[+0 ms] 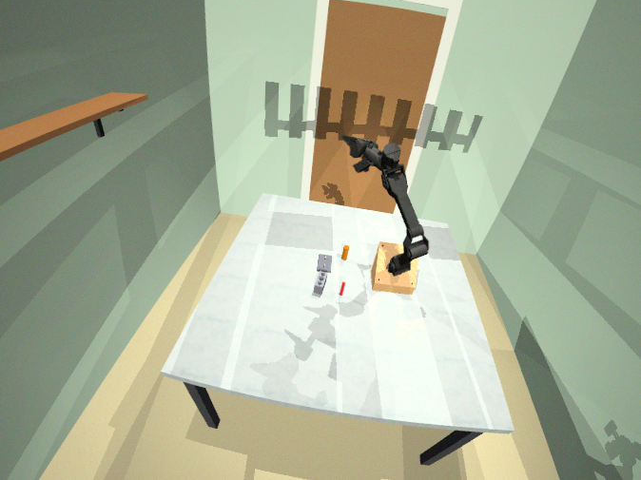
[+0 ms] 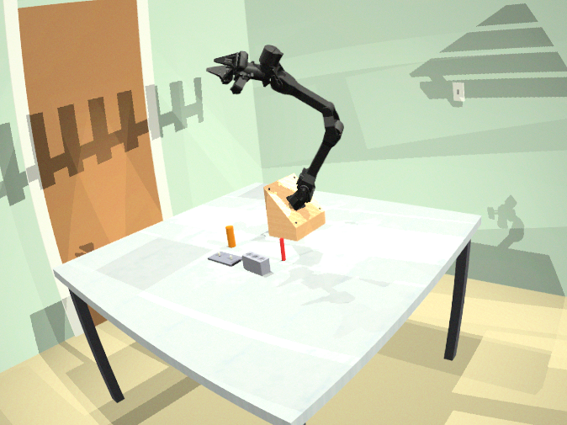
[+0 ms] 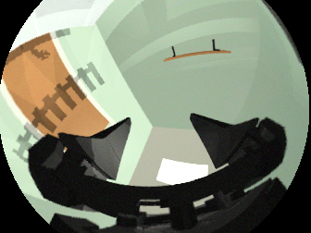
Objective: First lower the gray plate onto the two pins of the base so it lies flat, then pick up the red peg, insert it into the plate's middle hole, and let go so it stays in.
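The gray plate lies 65 cm below my gripper tip, 12 cm to the left of it and 1 cm ahead of it. Also, from my gripper tip: orange peg: 65 cm below, 10 cm to the right, 9 cm behind; red peg: 65 cm below, 15 cm to the left, 9 cm behind; base: 68 cm below, 4 cm to the right, 1 cm ahead.
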